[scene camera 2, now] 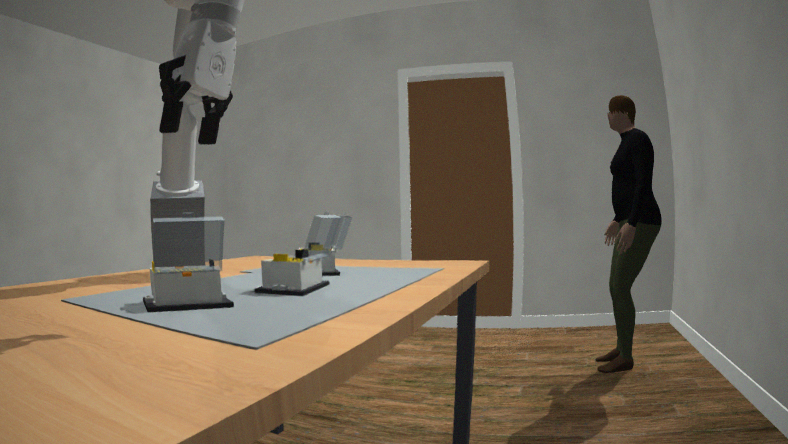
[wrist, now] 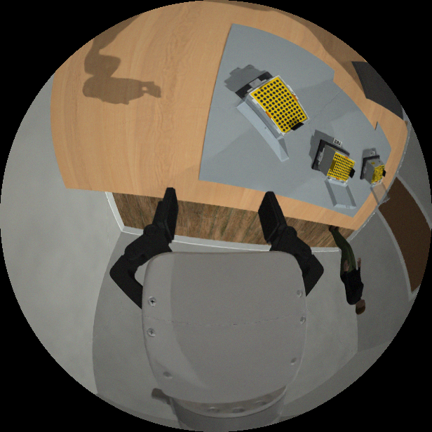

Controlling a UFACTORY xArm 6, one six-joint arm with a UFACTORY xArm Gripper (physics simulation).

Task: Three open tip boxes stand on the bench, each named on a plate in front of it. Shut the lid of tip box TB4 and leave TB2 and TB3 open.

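Where they show: gripper, between the fingertips: [scene camera 2: 188, 138]; arm's base, origin of its link: [scene camera 2: 177, 188].
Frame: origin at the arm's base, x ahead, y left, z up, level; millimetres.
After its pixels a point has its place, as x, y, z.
Tip box TB4 [scene camera 2: 184, 287] @[361, -294, -189] [wrist: 278, 104] is the nearest box in both views; its plate does not show. Its clear lid [scene camera 2: 188, 239] @[396, -308, -111] [wrist: 262, 131] stands raised. TB2 [scene camera 2: 292, 274] @[418, -54, -187] [wrist: 340, 166] is the middle box, with its plate [wrist: 337, 142] readable in the wrist view and its lid [wrist: 341, 194] open. The farthest box, TB3 [scene camera 2: 327, 263] @[324, 236, -196] [wrist: 376, 172], has a plate too small to read and a raised lid [wrist: 381, 194]. My gripper [scene camera 2: 189, 136] @[459, -366, 28] [wrist: 220, 198] is open and empty, high above the bench and apart from all three boxes.
The boxes stand on a grey mat [scene camera 2: 264, 326] @[542, -304, -224] [wrist: 215, 150] on the wooden bench [scene camera 2: 110, 352] @[476, -525, -227] [wrist: 175, 125]. The arm's grey pedestal [scene camera 2: 177, 206] @[47, -39, -47] stands behind TB4 in the scene view. A person [scene camera 2: 634, 182] [wrist: 352, 280] stands beyond the bench, near a brown door [scene camera 2: 460, 193] [wrist: 412, 225].
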